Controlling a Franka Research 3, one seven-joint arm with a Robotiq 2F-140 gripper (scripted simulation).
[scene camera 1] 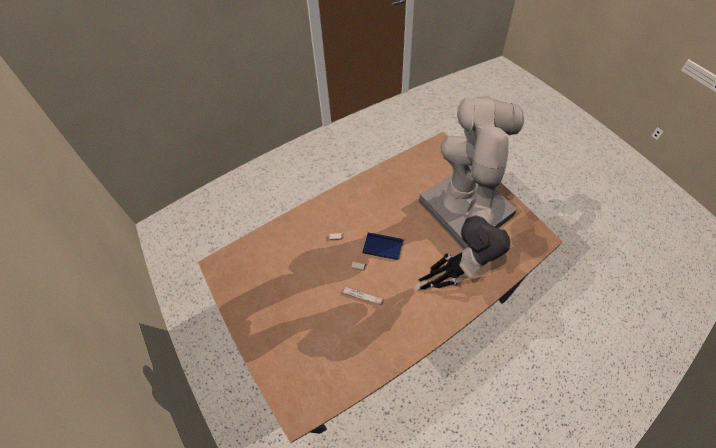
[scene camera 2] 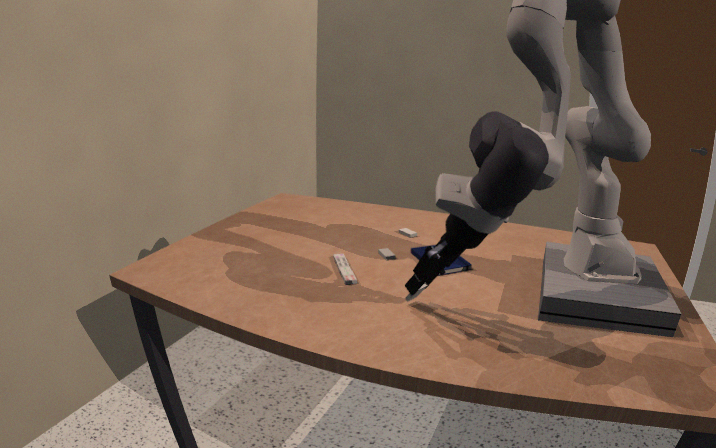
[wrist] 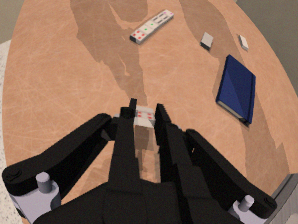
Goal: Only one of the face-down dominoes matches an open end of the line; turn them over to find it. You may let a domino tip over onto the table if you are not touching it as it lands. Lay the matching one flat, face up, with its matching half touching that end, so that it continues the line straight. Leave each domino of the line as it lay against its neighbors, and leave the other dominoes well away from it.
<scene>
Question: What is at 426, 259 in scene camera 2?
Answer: My gripper.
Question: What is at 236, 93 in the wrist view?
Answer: A blue book.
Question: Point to a blue book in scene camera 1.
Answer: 379, 245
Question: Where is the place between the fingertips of my gripper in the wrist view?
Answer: At 145, 110
</scene>
